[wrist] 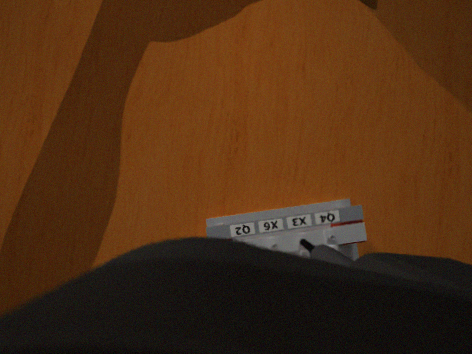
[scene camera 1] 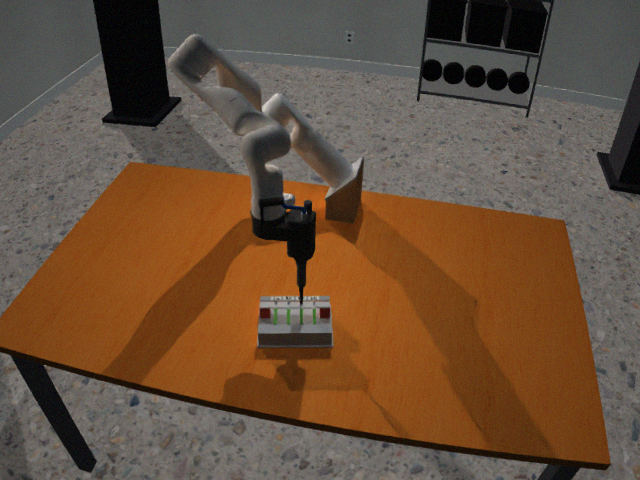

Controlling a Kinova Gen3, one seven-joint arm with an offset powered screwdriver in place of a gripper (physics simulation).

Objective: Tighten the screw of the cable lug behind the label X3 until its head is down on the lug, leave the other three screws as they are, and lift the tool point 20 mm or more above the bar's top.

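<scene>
The screwdriver, my gripper, points down with its thin dark bit at the bar on the grey terminal block. In the wrist view the bit tip is behind the label X3, at that lug's screw place. The bit hides the X3 screw head, so its height and contact with the bit cannot be told. The screw behind Q4 and the screw behind X6 show as small light heads. The screw behind Q2 is hidden by the dark tool body. The tool has no fingers to judge.
Several green strips run across the block between a left red piece and a right red piece. The block stands on the orange table. The arm's base mount is at the table's back. Arm shadows cross the table.
</scene>
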